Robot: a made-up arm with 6 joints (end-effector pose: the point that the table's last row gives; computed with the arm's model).
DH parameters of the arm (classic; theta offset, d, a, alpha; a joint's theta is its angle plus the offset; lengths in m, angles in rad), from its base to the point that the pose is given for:
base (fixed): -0.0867 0 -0.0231 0
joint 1: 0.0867 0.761 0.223 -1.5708
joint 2: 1.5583 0 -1.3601 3.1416
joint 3: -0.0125 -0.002 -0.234 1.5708
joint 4: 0 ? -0.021 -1.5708
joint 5: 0 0.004 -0.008 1.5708
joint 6: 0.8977 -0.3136 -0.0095 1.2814
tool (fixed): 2.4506 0.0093 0 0
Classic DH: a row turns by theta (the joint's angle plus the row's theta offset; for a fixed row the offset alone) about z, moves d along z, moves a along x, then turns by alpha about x.
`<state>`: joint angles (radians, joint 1 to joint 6).
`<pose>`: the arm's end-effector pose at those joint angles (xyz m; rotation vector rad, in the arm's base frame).
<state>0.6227 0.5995 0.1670 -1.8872 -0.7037 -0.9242</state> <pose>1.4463 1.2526 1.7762 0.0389 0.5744 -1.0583</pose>
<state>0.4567 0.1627 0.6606 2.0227 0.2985 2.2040</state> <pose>0.9834 0.6158 2.7362 0.6451 -0.6392 -1.4416</pose>
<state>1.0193 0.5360 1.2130 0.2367 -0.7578 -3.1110</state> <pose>0.8452 1.3025 2.5426 0.2464 0.4928 -1.4537</pose>
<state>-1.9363 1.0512 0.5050 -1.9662 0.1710 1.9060</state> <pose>-0.9090 -2.1479 1.1183 -2.4613 -0.0255 -1.3978</pose>
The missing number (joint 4, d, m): -0.66
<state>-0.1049 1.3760 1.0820 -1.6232 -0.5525 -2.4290</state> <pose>2.4904 -0.1319 0.9881 0.4734 1.9493 -1.7054</pose>
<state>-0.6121 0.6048 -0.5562 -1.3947 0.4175 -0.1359</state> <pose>1.2047 -1.0421 1.1342 -1.7035 -0.1442 -2.0184</pose>
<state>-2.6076 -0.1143 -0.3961 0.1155 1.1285 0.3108</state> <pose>-0.8254 -0.5247 2.4037 2.6113 -0.1051 -0.3601</pose>
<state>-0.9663 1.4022 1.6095 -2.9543 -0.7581 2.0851</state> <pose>1.3468 -1.8942 1.6021 0.7363 2.1363 1.5153</pose>
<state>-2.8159 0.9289 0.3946 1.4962 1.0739 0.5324</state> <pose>-1.9408 -0.9584 1.3921 -2.1620 -0.5476 0.8209</pose>
